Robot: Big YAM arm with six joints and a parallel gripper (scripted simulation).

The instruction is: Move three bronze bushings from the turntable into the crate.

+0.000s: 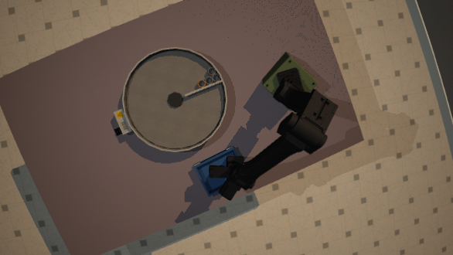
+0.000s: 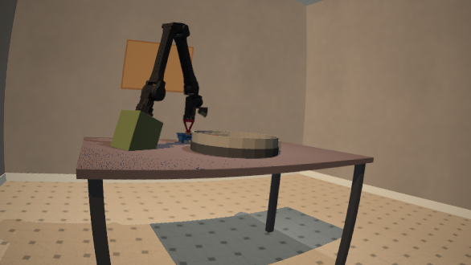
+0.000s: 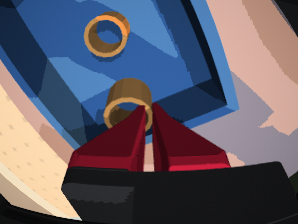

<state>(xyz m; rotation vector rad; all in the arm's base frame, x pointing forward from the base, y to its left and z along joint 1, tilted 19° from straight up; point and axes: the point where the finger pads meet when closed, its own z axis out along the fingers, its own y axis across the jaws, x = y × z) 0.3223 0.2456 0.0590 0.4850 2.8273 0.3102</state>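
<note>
Right now the blue crate is 5 cm ahead of my hand, 4 cm below it and 2 cm to the left of it. The rest, counted from my hand: turntable 33 cm to the right, 14 cm ahead, 2 cm below.
</note>
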